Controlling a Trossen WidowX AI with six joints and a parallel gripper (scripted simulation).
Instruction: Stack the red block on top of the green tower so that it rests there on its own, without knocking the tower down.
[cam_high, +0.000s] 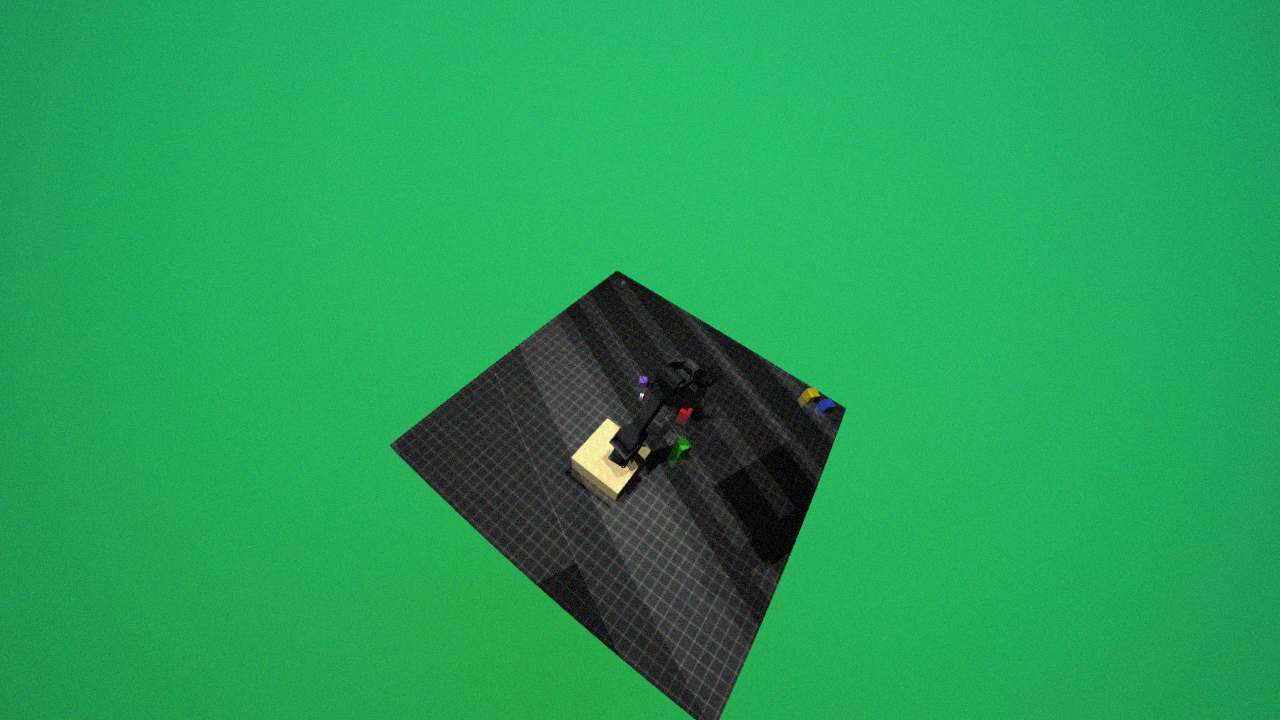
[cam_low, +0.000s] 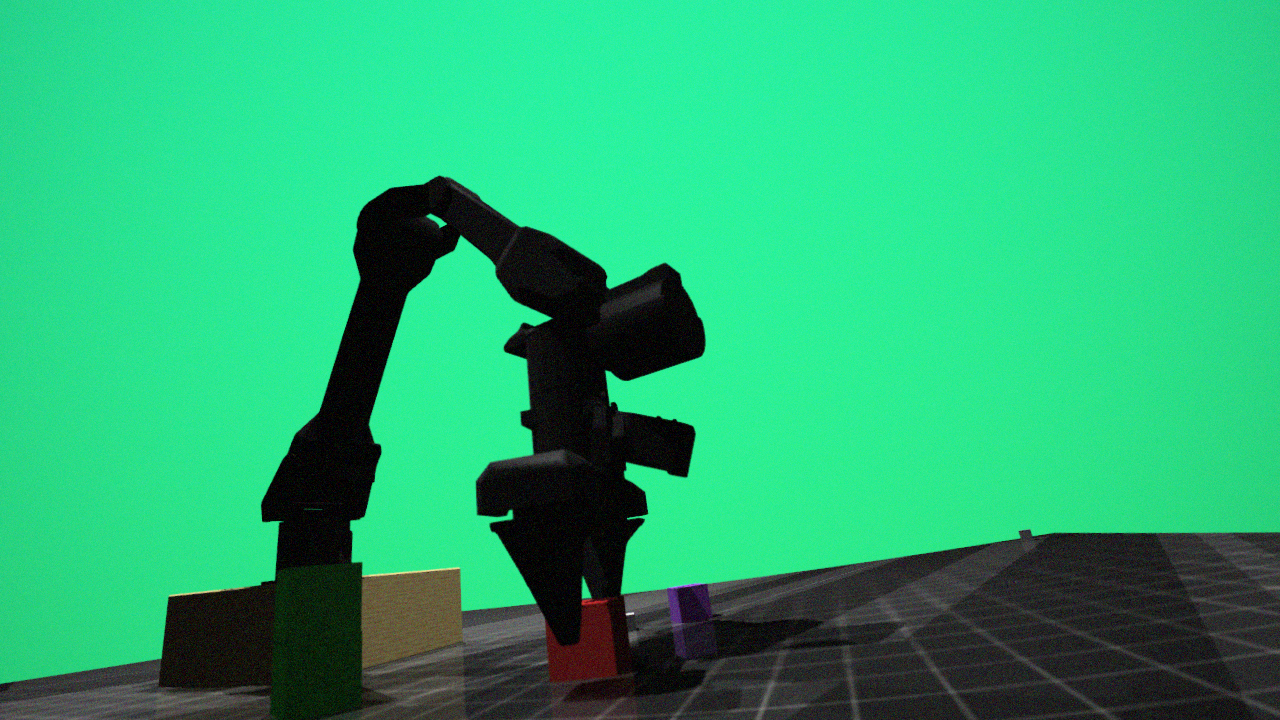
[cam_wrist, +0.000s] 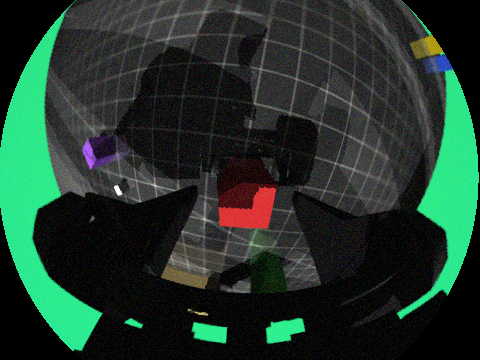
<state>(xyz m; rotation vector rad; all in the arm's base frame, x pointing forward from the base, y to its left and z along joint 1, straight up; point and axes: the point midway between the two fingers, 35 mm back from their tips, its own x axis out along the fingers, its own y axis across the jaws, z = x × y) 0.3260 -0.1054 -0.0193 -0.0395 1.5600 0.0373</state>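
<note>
The red block lies right at my gripper tip. Also, from my gripper tip: yellow block: 410 mm ahead, 440 mm to the right; small white cube: 30 mm behind, 180 mm to the left, 20 mm below; purple block: 30 mm ahead, 210 mm to the left, 10 mm below.
</note>
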